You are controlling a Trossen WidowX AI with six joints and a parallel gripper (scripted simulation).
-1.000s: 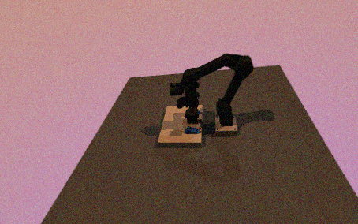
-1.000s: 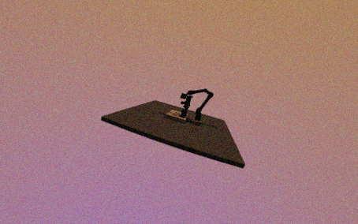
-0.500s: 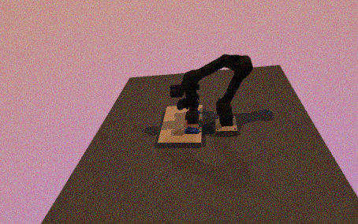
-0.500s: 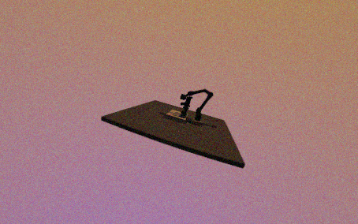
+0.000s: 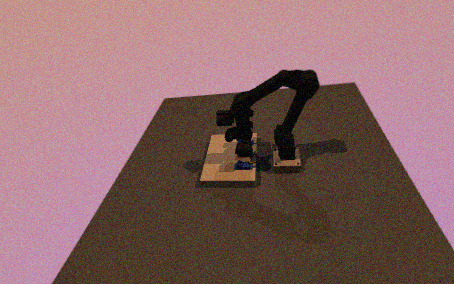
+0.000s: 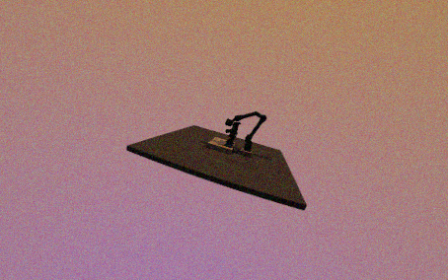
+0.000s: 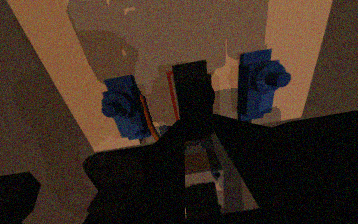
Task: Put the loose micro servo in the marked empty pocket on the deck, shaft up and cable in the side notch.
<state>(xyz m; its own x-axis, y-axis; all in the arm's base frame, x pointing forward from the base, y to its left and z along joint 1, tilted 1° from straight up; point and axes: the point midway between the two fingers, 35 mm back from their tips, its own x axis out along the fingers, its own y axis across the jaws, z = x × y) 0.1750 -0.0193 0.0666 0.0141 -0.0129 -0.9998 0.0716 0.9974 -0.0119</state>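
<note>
My gripper tip is 120 mm short of the tan deck, 50 mm above it and 10 mm to the left of it.
</note>
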